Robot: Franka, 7 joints.
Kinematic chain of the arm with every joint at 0, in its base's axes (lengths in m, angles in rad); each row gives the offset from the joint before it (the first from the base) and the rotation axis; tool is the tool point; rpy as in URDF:
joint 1: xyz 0 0 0.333 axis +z
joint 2: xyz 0 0 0 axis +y
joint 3: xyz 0 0 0.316 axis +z
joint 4: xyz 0.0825 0 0 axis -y
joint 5: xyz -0.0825 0 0.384 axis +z
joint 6: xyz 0 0 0 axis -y
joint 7: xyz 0.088 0 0 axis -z
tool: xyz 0 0 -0.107 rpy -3.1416 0 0
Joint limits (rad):
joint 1: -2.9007..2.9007
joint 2: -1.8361..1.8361
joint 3: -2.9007..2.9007
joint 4: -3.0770..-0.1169
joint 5: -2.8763..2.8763
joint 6: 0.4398..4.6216
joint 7: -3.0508..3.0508
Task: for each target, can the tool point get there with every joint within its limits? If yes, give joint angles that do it. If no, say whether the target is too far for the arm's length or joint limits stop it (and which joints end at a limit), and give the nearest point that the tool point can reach.
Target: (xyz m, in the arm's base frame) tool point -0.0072 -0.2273 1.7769
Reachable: no: too far | nearest point -0.0042 -0.1334 1.1804 | short by 0.604 m
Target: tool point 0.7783 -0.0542 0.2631
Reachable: yes | joints -0.1131 1.4887 -0.6332 -0.3722 -0.9369 3.7178 0.8204
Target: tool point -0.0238 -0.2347 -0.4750
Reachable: no: joint limits stop it (at a limit: joint 2) | nearest point -0.0247 -0.2432 -0.3593 | short by 0.116 m
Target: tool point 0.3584 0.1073 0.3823
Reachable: yes | joints -0.9082 -1.4097 1.2880 -2.6948 0.8063 2.1524 2.4511
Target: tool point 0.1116 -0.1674 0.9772
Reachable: yes | joints 2.0892 -1.2805 -0.1930 -1.5086 -2.0702 3.3320 -0.8298
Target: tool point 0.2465 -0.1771 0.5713
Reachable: yes | joints -1.3598 -0.7269 0.2626 -2.7724 2.1912 0.7890 0.0449
